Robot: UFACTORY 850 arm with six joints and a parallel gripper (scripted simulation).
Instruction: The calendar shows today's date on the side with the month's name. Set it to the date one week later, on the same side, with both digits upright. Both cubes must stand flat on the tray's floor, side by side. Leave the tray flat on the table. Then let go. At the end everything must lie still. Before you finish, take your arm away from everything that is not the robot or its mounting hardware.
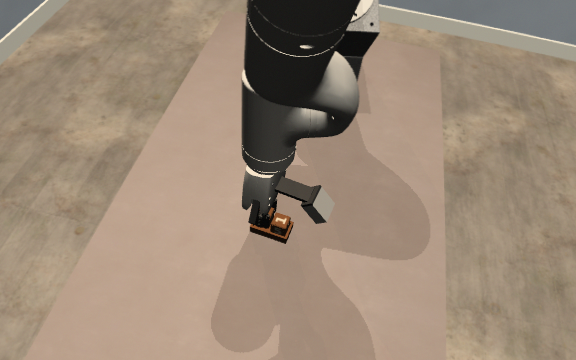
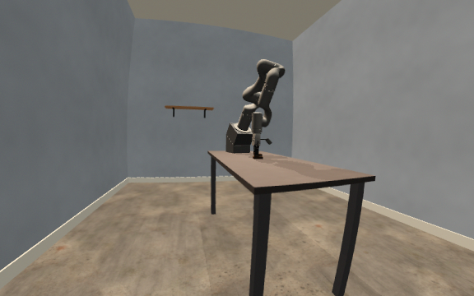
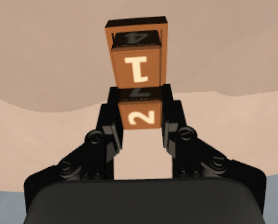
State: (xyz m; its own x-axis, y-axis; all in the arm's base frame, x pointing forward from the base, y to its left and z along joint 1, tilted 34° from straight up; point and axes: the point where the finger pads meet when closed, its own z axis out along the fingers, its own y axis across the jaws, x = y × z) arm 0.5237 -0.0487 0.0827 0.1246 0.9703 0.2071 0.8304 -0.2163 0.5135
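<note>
The wooden cube is 20 mm below my hand. The rest, counted from my hand: wooden tray (40 mm below, 20 mm to the left).
</note>
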